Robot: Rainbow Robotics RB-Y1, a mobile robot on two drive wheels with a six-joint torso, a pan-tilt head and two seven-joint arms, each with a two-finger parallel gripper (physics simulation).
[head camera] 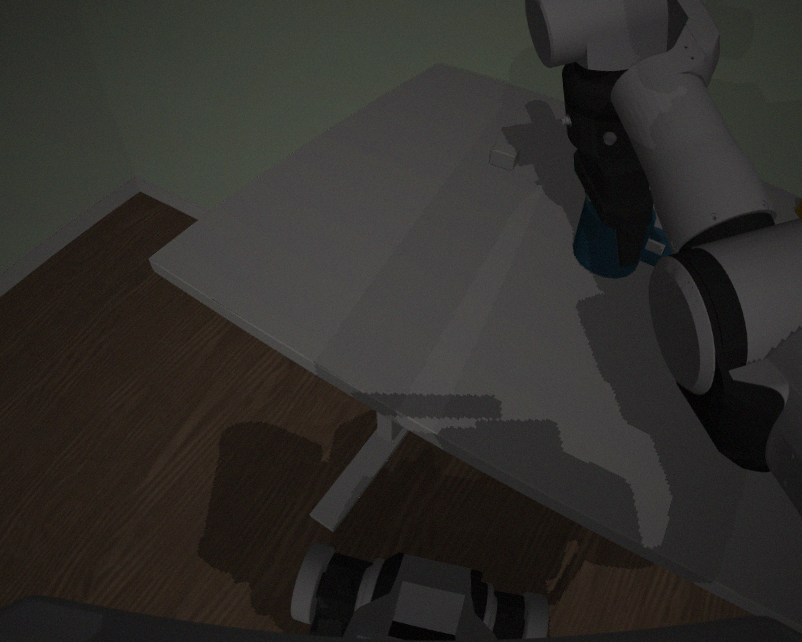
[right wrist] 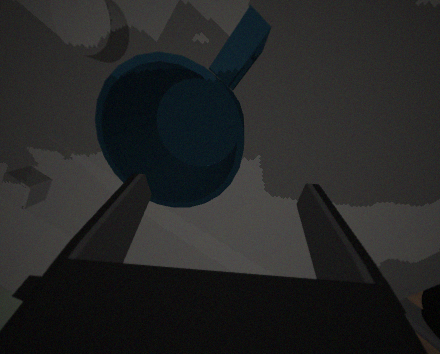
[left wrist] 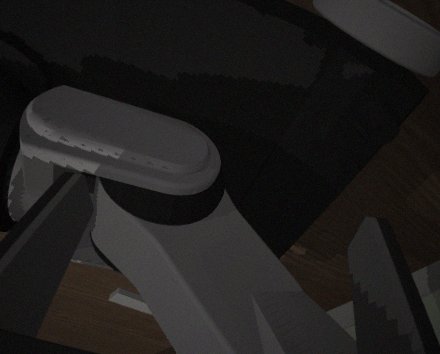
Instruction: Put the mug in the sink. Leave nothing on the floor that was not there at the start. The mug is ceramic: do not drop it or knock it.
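Places are measured from the robot's base along level axes (x back, y right, z up), in millimetres.
Pixels of known places: left gripper, fingertip midpoint: (left wrist: 219,213); right gripper, fingertip midpoint: (head camera: 610,228) (right wrist: 223,189).
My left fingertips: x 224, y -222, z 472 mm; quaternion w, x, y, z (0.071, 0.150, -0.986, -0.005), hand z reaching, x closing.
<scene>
Ahead of a thing's pixels: the offset from my left fingertips to its top centre. "spot": to the spot under its first point. Level surfaces: height alone.
A blue mug {dx -571, dy +364, dz +563 mm} (head camera: 591,247) (right wrist: 195,120) stands upright on the pale grey table top {dz +479 mm} (head camera: 267,254). Its mouth and inside show in the right wrist view, with the handle toward the upper right. My right gripper (head camera: 628,257) (right wrist: 223,189) is open and empty. In the right wrist view, its left fingertip overlaps the mug's lower left rim, and its right fingertip is off to the right of the mug. Whether a finger touches the mug I cannot tell. My left gripper (left wrist: 219,213) is open and empty, with the robot's own body behind its fingers. The sink does not show in these views.
A small pale block {dx -753, dy +194, dz +508 mm} (head camera: 503,157) (right wrist: 39,190) is on the table top, beyond the mug in the head view. A light bar (head camera: 354,478) sticks out below the table's near edge, above the wooden floor {dz -471 mm} (head camera: 86,401). A yellow thing {spot: dx -815, dy +728, dz +491 mm} (head camera: 799,208) is cut off at the head view's right edge.
</scene>
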